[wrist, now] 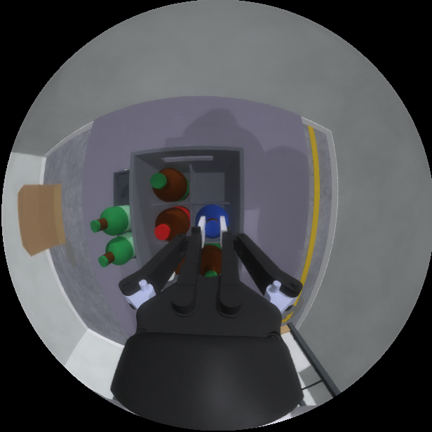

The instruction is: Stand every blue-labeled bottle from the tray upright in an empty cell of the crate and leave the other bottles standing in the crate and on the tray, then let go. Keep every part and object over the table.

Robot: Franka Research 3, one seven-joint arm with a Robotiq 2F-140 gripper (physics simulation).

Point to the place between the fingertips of the gripper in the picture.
212,222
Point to a red-capped bottle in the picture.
At 169,222
